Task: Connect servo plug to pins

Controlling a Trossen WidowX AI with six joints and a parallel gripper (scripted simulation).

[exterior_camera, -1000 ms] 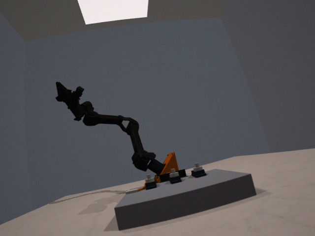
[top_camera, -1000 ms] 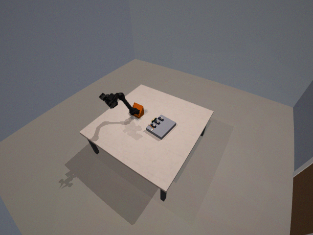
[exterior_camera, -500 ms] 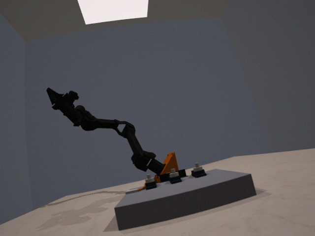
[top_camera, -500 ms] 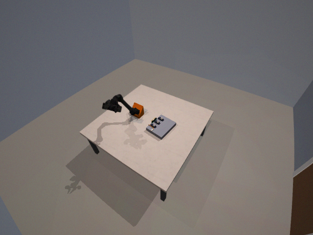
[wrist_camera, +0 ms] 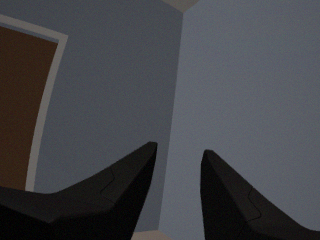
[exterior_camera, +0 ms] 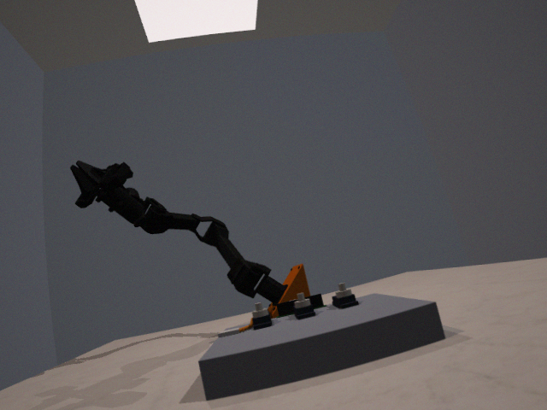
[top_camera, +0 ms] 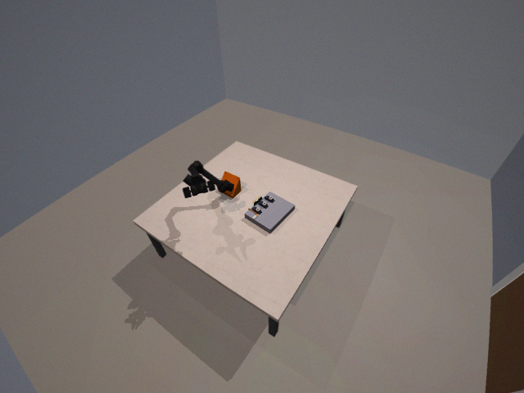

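Right now my gripper tip is 450 mm above the grey printed holder, 410 mm to the right of it and 260 mm short of it.
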